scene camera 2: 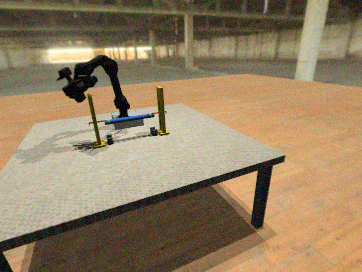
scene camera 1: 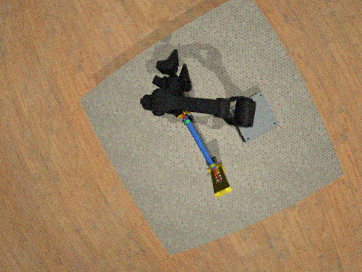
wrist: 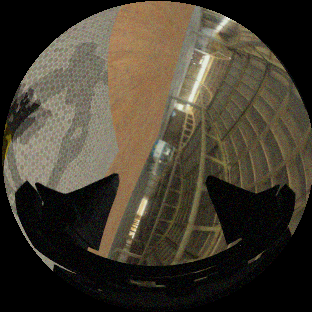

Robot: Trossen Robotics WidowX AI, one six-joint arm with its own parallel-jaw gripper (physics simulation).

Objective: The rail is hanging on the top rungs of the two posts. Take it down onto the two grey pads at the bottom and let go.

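Frame: origin at the arm's base, x back, y right, z up, level; metres.
Seen in the pictures: gripper, fingertip midpoint: [scene camera 2: 61, 87] [scene camera 1: 180, 57] [wrist: 164, 179]; arm's base, origin of the base link: [scene camera 2: 123, 116].
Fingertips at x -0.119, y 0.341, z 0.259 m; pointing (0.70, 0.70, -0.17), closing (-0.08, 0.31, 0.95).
Offsets run from my fingertips to a thing's top centre. Level surfaces: height alone.
The blue rail {dz -0.188, dx -0.141, dy -0.324 m} [scene camera 1: 199, 141] [scene camera 2: 131, 118] hangs between two yellow posts, with its thin red ends at the posts, about halfway up them and clear of the table. One post {dz -0.034, dx -0.157, dy -0.523 m} [scene camera 1: 222, 188] [scene camera 2: 161, 107] stands at the right in the second scene view; the other post {dz -0.034, dx -0.125, dy -0.124 m} [scene camera 2: 95, 120] stands at the left and is partly hidden under the arm in the first scene view. Two small dark grey pads {dz -0.290, dx -0.130, dy -0.186 m} [scene camera 2: 109, 139] {dz -0.290, dx -0.152, dy -0.461 m} [scene camera 2: 153, 131] stand on the table below the rail, near the posts' feet. My gripper [scene camera 1: 180, 58] [wrist: 164, 179] is open and empty, high up beyond the left post, away from the rail.
The patterned grey table top {dz -0.334 m} [scene camera 1: 150, 190] [scene camera 2: 165, 170] carries the posts and the arm's grey base plate [scene camera 1: 262, 117]. The black arm reaches over the rail's far end in the first scene view. Arm shadows lie on the table. Wooden floor [scene camera 1: 45, 175] surrounds it.
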